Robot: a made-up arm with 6 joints.
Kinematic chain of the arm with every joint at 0, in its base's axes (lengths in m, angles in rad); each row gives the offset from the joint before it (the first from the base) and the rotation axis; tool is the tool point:
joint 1: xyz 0 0 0.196 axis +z
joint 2: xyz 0 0 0 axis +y
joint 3: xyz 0 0 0.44 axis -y
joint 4: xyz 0 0 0 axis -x
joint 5: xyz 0.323 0 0 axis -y
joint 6: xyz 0 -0.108 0 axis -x
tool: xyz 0 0 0
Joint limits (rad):
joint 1: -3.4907..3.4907
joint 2: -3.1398..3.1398
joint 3: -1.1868..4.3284
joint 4: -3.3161..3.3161
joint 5: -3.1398..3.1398
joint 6: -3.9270..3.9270
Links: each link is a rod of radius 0.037 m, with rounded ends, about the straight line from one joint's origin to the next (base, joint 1, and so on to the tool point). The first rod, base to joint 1, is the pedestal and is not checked.
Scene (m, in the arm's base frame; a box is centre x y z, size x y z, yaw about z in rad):
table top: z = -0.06
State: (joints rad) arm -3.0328 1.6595 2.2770 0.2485 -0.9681 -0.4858
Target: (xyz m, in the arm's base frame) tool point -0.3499 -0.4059 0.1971
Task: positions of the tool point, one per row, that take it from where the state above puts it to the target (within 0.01 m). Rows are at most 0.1 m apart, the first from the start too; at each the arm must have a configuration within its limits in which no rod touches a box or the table.
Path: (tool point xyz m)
1: -0.7310 -0.0580 0.3506
2: -0.7413 -0.1492 0.3290
3: -0.7240 -0.2365 0.3031
4: -0.6809 -0.3128 0.2755
5: -0.6159 -0.3717 0.2487
6: -0.5345 -0.4086 0.2253
7: -0.4434 -0.4203 0.2075
8: -0.3499 -0.4059 0.1971

